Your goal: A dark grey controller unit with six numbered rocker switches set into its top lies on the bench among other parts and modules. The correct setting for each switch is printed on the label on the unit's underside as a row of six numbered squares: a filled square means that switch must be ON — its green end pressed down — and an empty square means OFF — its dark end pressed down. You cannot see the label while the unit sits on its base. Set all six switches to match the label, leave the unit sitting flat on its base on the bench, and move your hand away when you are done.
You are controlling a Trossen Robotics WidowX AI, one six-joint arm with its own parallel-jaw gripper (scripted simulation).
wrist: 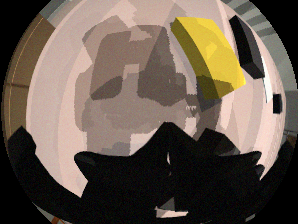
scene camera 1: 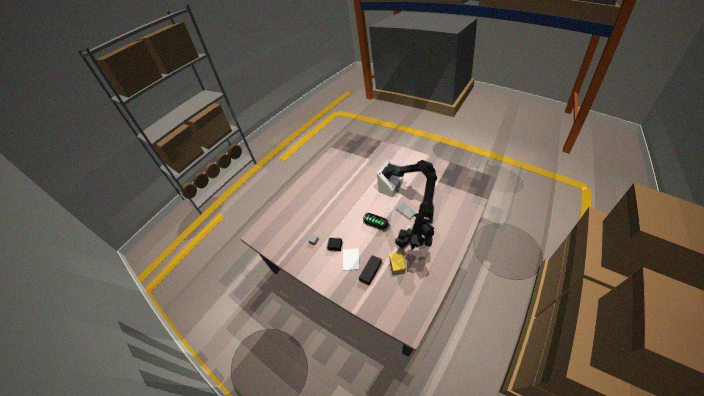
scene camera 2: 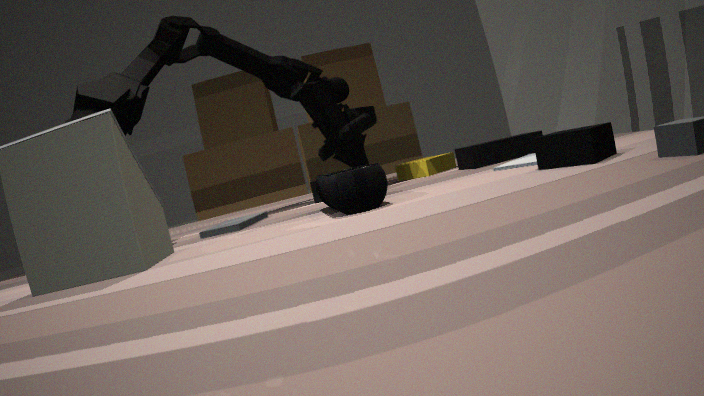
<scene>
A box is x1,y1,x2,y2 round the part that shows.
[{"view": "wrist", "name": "my gripper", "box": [7,121,293,223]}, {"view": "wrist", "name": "yellow block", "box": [170,16,245,99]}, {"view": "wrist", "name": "long black block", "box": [229,15,264,79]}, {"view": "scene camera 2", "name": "my gripper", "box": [311,101,376,167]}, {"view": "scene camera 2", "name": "yellow block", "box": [395,152,455,180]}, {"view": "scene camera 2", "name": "flat grey plate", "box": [199,212,268,238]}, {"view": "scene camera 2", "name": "long black block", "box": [455,131,542,169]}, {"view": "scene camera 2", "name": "small black block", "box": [532,122,616,169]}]
</scene>
